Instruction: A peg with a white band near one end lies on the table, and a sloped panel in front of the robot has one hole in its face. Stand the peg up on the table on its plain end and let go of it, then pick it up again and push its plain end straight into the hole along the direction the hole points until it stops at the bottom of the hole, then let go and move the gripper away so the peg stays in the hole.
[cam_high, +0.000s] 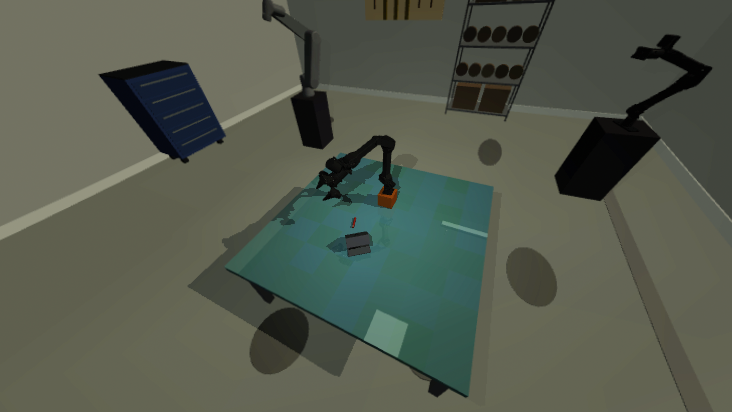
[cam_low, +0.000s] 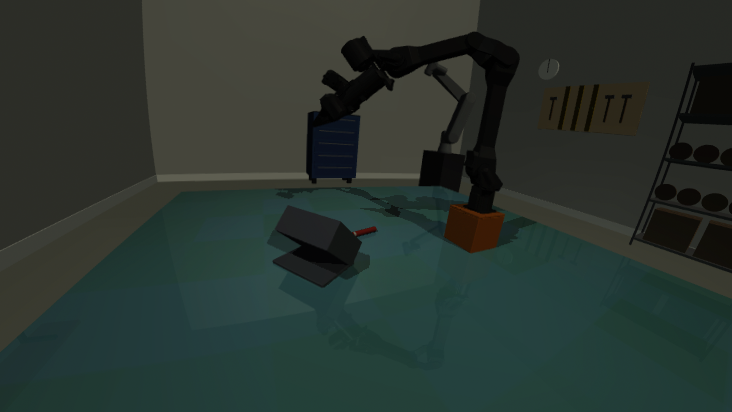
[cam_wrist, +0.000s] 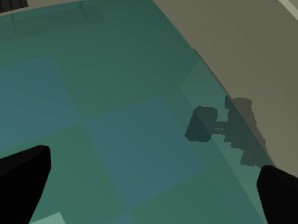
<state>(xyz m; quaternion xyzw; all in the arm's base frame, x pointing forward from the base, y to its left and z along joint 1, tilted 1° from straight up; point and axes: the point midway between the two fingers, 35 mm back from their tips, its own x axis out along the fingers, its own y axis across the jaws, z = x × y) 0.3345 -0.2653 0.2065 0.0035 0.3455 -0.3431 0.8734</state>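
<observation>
Right now my gripper tip is 7 cm past the red peg, 15 cm to the right of it and 27 cm above it. From my gripper tip the other things lie so: dark sloped panel: 6 cm ahead, 24 cm to the left, 22 cm below.
</observation>
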